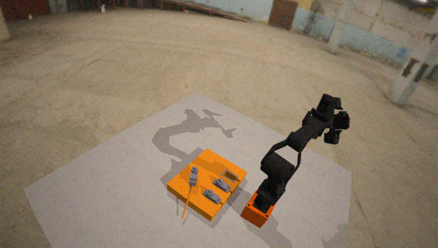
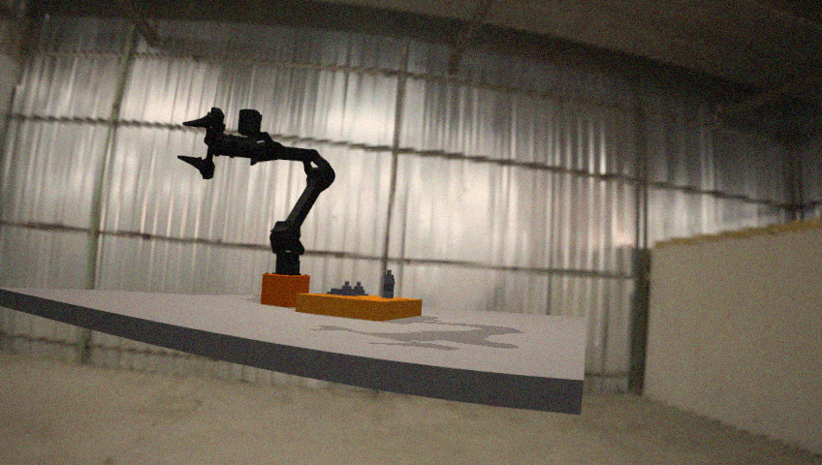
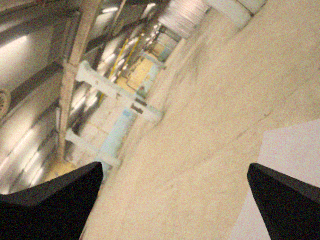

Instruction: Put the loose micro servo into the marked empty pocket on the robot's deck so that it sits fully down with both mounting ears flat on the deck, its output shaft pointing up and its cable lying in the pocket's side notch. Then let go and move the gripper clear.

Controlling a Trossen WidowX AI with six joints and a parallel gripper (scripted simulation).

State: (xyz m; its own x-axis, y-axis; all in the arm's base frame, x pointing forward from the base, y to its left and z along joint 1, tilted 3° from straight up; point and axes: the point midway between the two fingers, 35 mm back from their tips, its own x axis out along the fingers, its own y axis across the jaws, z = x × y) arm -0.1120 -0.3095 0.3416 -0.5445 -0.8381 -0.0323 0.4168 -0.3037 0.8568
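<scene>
Now: the orange deck 430 mm ahead of my gripper tip, 390 mm below it and 360 mm to the left of it.
</scene>
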